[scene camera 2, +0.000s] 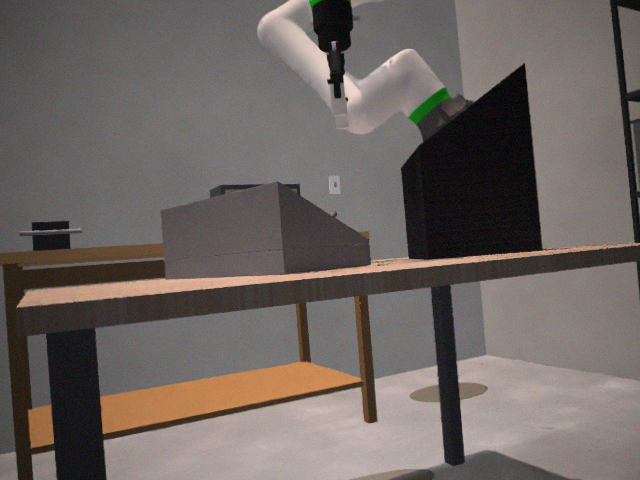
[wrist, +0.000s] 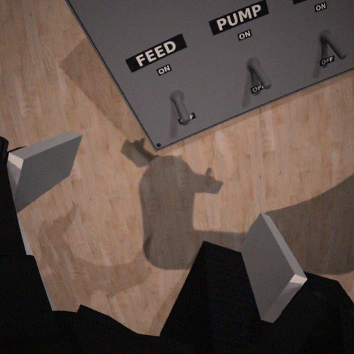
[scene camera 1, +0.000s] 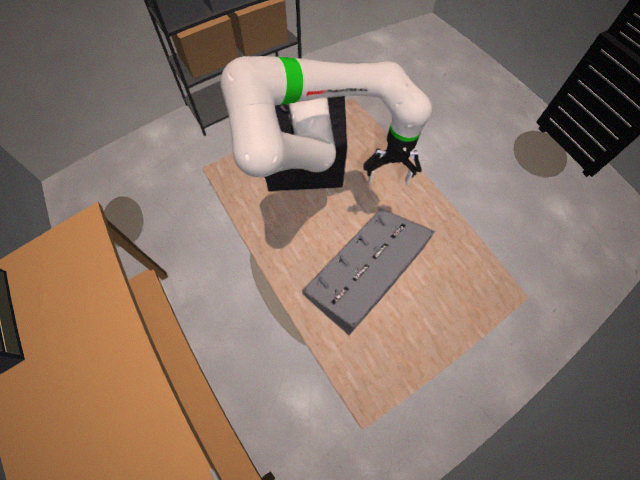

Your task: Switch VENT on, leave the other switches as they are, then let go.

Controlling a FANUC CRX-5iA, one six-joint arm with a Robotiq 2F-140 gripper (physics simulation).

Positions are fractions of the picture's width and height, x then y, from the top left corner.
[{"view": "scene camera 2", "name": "my gripper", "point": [0.53, 0.26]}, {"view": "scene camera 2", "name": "grey switch panel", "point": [0.42, 0.48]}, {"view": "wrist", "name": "my gripper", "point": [0.46, 0.55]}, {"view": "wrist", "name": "grey switch panel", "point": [0.58, 0.17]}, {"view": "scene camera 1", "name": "my gripper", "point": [0.61, 0.38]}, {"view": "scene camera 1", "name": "grey switch panel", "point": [0.55, 0.61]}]
